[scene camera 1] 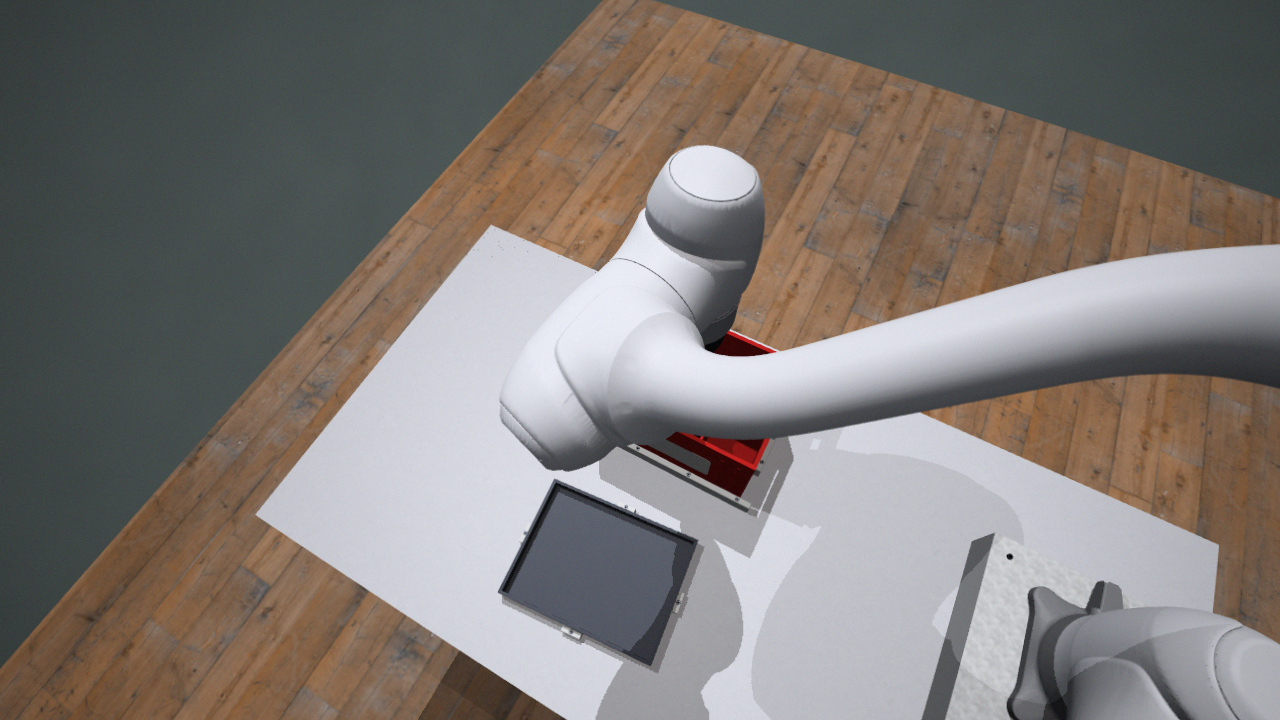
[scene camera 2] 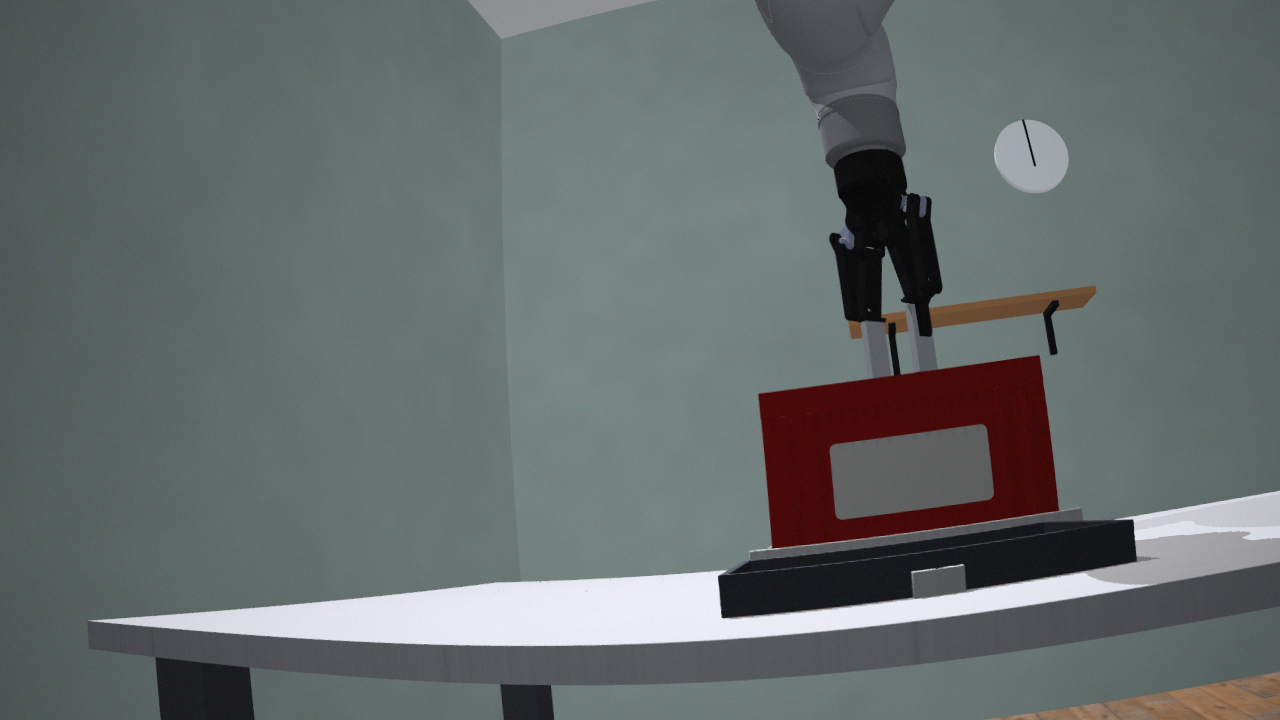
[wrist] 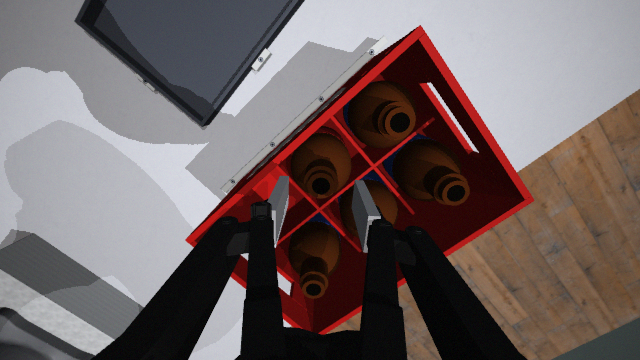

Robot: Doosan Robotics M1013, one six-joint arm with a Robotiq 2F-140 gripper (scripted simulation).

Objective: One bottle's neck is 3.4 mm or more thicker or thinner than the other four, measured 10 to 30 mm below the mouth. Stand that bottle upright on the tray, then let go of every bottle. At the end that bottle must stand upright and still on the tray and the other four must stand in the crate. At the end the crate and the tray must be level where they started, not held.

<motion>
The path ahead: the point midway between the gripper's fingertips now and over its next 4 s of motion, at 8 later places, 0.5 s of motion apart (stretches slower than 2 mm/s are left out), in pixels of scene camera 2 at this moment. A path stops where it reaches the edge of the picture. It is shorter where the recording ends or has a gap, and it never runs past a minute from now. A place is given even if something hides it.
My gripper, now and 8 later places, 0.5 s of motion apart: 902,379; 904,394; 906,409; 907,415; 907,415; 905,396; 899,353; 896,332; 885,335
</motion>
